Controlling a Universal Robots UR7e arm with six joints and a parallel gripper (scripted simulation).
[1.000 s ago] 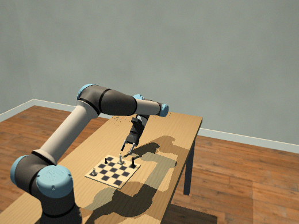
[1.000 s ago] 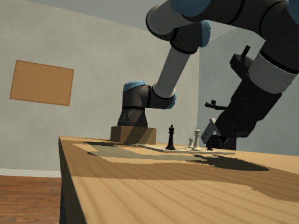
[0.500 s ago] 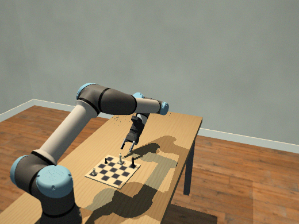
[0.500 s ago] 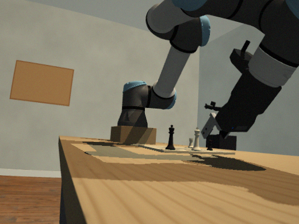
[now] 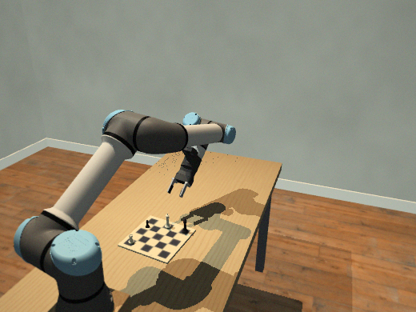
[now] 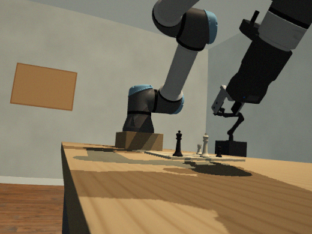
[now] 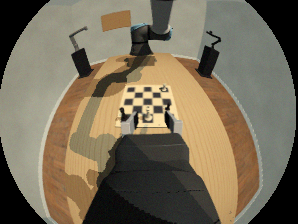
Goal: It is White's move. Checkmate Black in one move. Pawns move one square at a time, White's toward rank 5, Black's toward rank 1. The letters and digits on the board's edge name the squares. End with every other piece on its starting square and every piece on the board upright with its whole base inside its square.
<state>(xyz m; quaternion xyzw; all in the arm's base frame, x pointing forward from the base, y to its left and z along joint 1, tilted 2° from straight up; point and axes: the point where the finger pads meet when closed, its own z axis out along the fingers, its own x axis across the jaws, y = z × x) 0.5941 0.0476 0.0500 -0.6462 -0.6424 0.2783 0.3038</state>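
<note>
Now: the short white piece 23 cm behind my hand, 7 cm to the left of it and 11 cm below it. Round my hand: black pawn 12 cm behind, 7 cm to the left, 11 cm below; tall white piece 8 cm behind, 9 cm below; tall black piece 8 cm behind, 8 cm to the right, 9 cm below.
</note>
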